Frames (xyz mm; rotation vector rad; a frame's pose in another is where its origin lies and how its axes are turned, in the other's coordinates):
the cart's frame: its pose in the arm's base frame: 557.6 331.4 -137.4 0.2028 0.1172 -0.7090
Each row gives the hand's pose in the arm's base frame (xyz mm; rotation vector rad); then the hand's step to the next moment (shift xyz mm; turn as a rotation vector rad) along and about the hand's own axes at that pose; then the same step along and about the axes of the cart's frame.
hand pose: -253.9 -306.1 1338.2 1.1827 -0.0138 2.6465
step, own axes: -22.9 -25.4 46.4 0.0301 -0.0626 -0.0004
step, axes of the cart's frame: 29.5 48.4 10.5 -0.0497 0.0485 0.0005
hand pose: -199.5 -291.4 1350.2 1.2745 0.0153 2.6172
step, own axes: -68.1 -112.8 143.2 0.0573 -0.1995 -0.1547
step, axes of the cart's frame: 75.1 179.2 11.4 -0.2129 0.0774 -0.1253
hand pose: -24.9 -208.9 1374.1 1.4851 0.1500 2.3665
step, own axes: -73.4 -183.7 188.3 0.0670 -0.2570 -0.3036
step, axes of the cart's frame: 102.4 248.8 -46.7 -0.3375 0.0382 -0.2176
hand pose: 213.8 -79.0 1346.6 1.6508 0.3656 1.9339
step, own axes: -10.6 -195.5 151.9 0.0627 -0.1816 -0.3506
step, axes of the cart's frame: 80.4 210.3 -103.5 -0.3546 -0.0406 -0.1801
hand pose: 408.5 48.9 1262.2 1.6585 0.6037 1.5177
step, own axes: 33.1 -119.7 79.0 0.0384 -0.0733 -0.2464
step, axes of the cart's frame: 41.4 112.6 -85.3 -0.2411 -0.0555 -0.0798
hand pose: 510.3 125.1 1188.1 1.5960 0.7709 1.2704
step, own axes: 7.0 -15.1 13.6 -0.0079 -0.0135 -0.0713
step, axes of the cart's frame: 9.0 14.8 -12.7 -0.0615 -0.0344 -0.0190
